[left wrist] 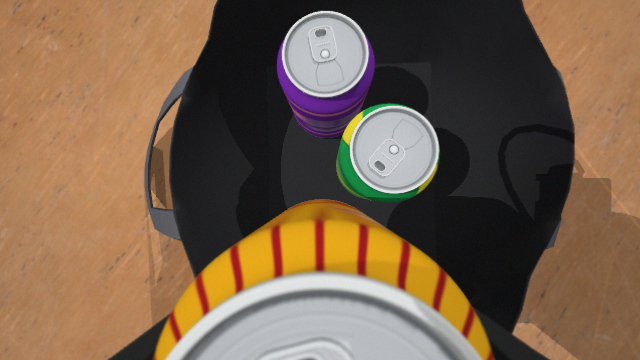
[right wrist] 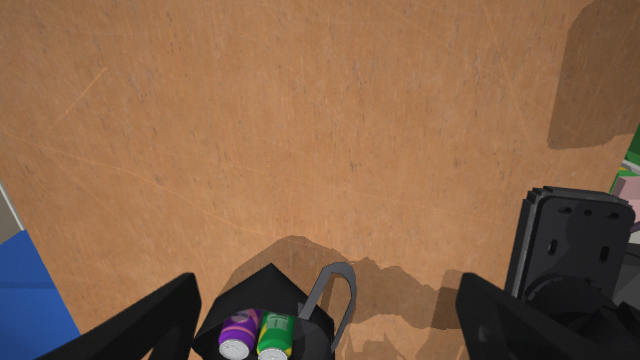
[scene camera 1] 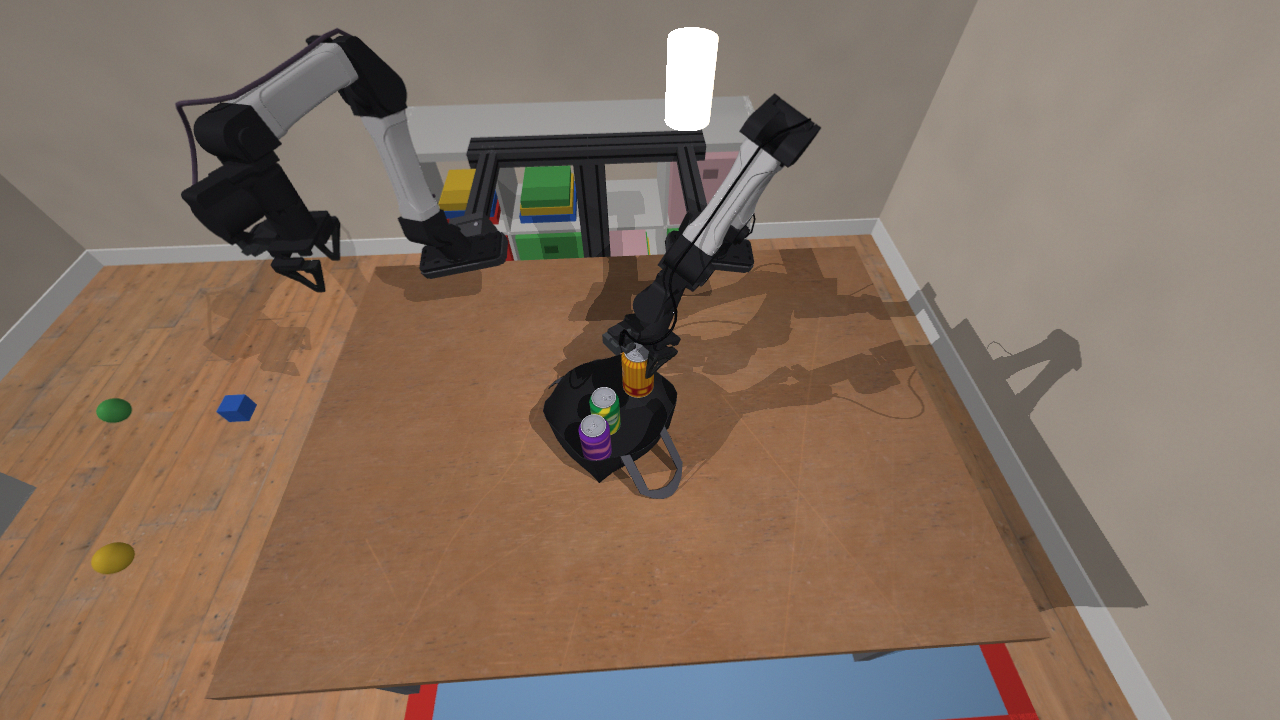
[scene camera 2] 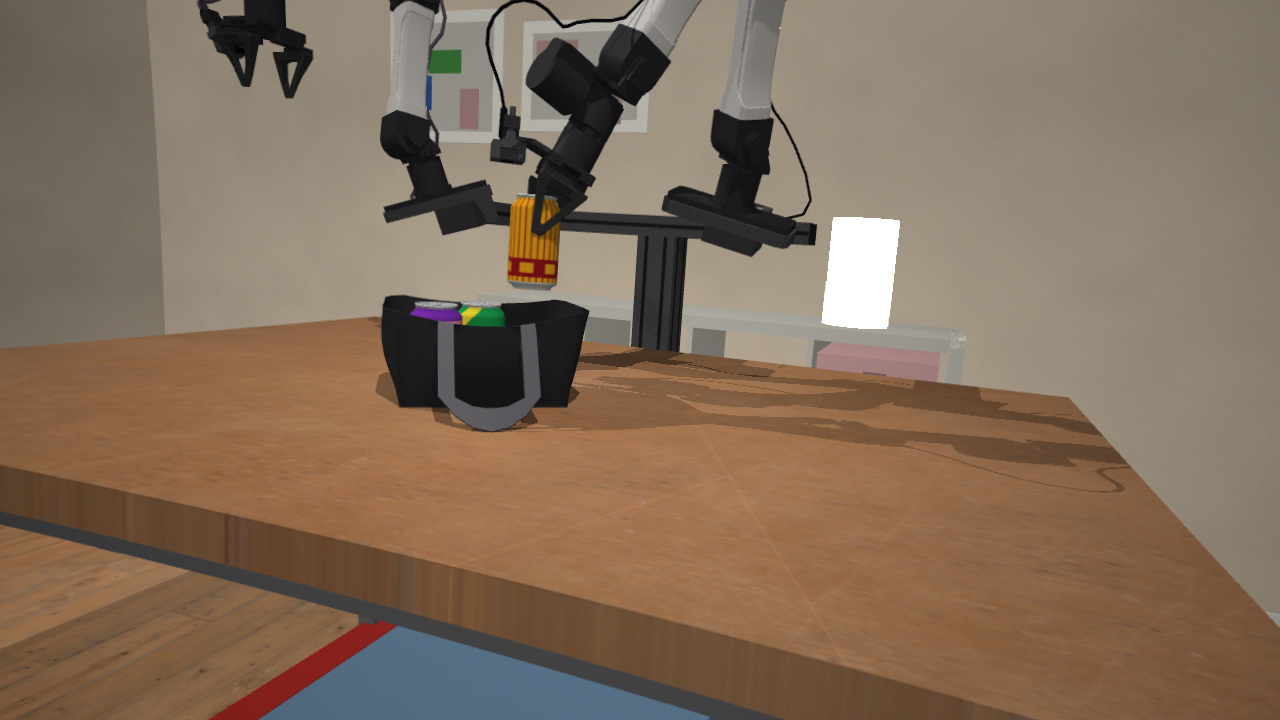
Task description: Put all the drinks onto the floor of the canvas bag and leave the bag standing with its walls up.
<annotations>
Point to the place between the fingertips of my right gripper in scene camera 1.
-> At 329, 275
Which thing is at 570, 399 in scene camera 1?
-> A black canvas bag.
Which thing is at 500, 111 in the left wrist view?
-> A black canvas bag.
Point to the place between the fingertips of my right gripper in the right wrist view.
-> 327, 288
</annotations>
